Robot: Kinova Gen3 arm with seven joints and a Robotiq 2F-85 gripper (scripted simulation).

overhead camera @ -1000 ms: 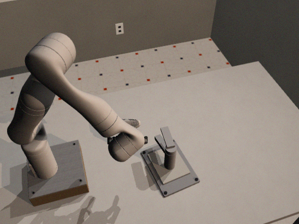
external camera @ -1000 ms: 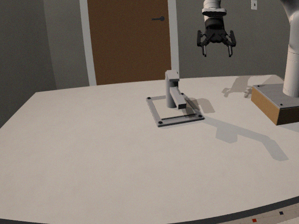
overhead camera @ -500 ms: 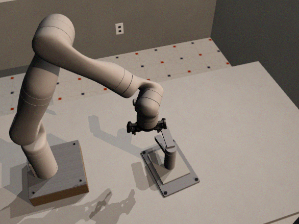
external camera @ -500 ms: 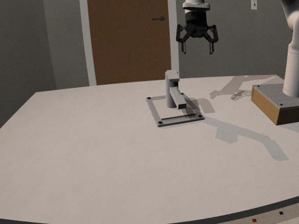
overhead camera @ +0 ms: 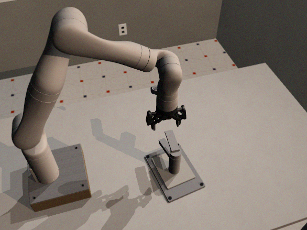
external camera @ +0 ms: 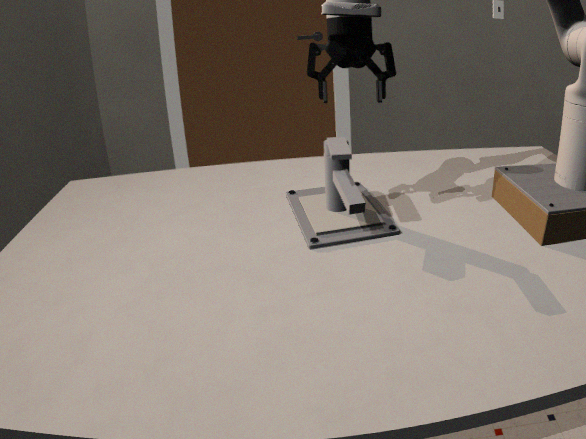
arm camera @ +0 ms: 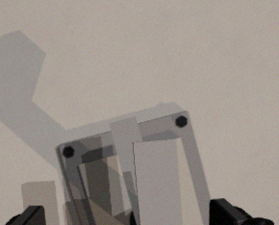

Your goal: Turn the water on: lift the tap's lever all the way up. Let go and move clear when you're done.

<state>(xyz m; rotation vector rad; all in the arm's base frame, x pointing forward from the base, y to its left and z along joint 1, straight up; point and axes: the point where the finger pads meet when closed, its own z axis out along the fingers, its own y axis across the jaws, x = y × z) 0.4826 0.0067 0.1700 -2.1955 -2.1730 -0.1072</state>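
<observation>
My hand is 9 cm above the flat lever, 3 cm short of it and 1 cm to the left of it. The rest, counted from my hand: grey tap: 14 cm below, 4 cm to the right, 2 cm ahead; then plate frame: 23 cm below, 6 cm to the right, 3 cm ahead.
</observation>
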